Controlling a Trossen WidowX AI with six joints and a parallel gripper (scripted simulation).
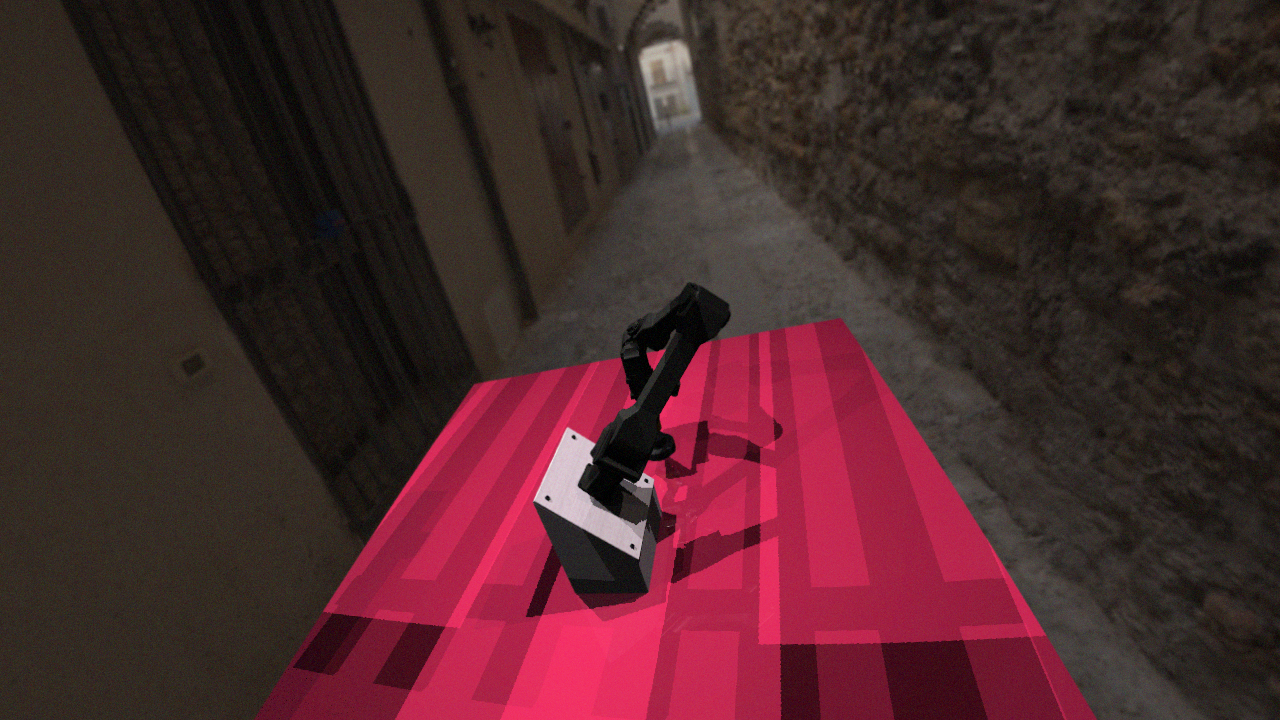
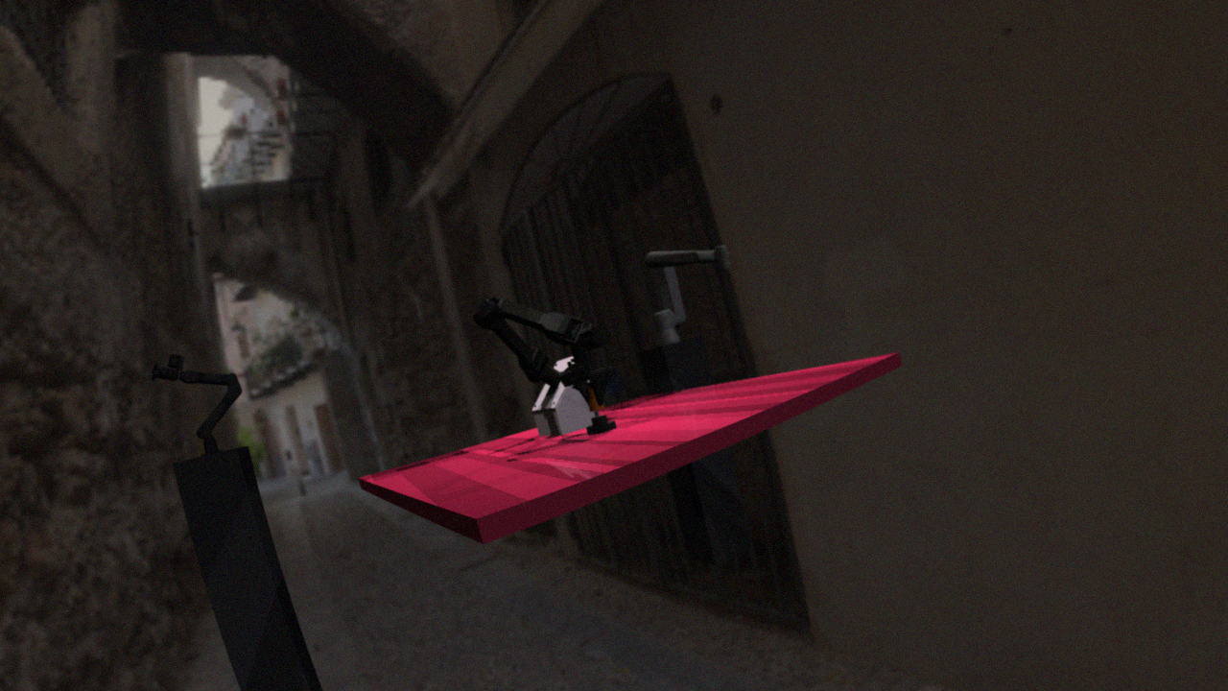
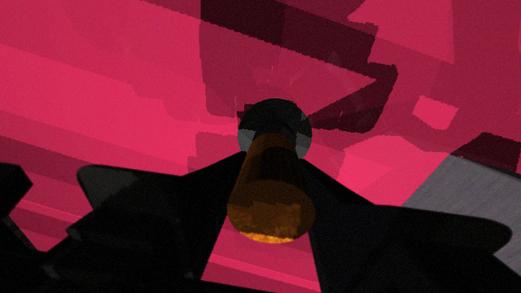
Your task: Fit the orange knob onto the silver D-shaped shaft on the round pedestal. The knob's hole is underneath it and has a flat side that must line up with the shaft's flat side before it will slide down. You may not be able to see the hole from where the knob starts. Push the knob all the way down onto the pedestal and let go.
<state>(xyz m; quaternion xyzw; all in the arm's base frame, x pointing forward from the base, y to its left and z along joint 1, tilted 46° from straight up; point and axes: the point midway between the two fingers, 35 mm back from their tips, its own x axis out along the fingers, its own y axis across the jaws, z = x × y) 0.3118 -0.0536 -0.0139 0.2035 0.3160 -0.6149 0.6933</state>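
Now: the dark round pedestal 4 cm below my gripper tip. The rest, counted from my gripper tip: orange knob: 3 cm above.
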